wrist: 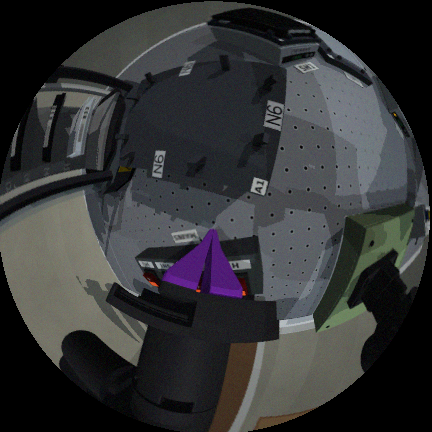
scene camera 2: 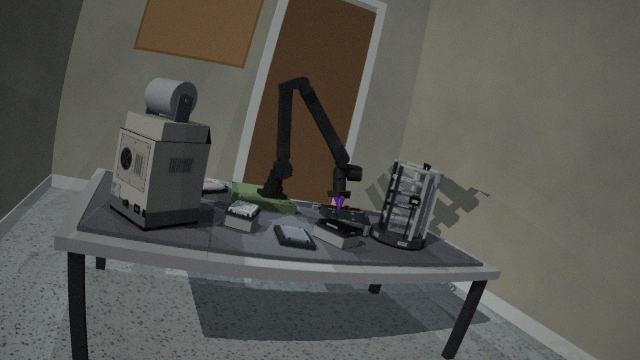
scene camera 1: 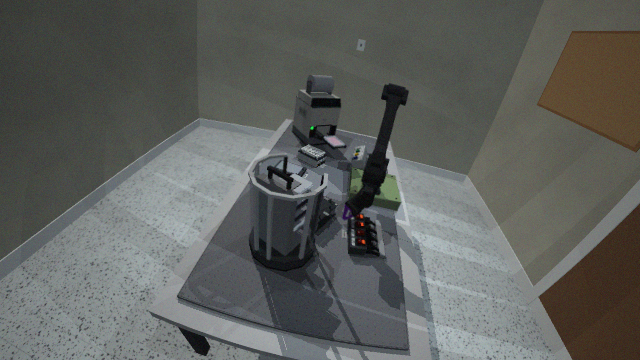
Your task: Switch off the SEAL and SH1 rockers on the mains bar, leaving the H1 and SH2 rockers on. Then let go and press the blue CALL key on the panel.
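Places are measured from the arm's base along level axes (x ahead, y left, z up), in centimetres.
Pixels of known places: gripper, fingertip midpoint: (wrist: 211,232) (scene camera 1: 343,219); arm's base, link origin: (wrist: 373,277) (scene camera 2: 271,195).
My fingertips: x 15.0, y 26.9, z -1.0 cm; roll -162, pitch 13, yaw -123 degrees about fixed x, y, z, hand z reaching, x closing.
Ahead of a thing's pixels: the offset from my fingertips to its top centre.
The mains bar (scene camera 1: 358,249) (scene camera 2: 345,214) (wrist: 251,247) lies on the table with a row of rockers. In scene camera 1 the rockers glow orange-red, one of the middle ones dimmer. In the wrist view the H1 rocker {dz +2.2, dx -6.9, dy -1.5 cm} (wrist: 243,287) and the SH2 rocker {dz +2.2, dx -6.8, dy +13.5 cm} (wrist: 151,279) show lit; the purple fingers hide the SEAL rocker and most of SH1. My gripper (scene camera 1: 346,212) (scene camera 2: 339,204) (wrist: 211,232) is shut and empty, low over the bar's H1/SEAL end; contact cannot be told. The panel {dz +5.3, dx -11.1, dy -59.1 cm} (scene camera 1: 362,154) with small coloured keys stands beyond the green base; its blue key is too small to make out.
The round rack {dz +31.9, dx +23.7, dy +17.0 cm} (scene camera 1: 270,227) (scene camera 2: 403,243) stands beside the bar. The green arm base (scene camera 1: 389,196) (scene camera 2: 245,192) (wrist: 340,270) is between bar and panel. A large instrument {dz +42.5, dx +21.0, dy -85.1 cm} (scene camera 1: 306,114) (scene camera 2: 177,175) is at the far end. A tip box (scene camera 1: 312,155) (scene camera 2: 242,216) and a dark labelled plate {dz +4.5, dx +12.3, dy -2.0 cm} (wrist: 210,120) are also on the table.
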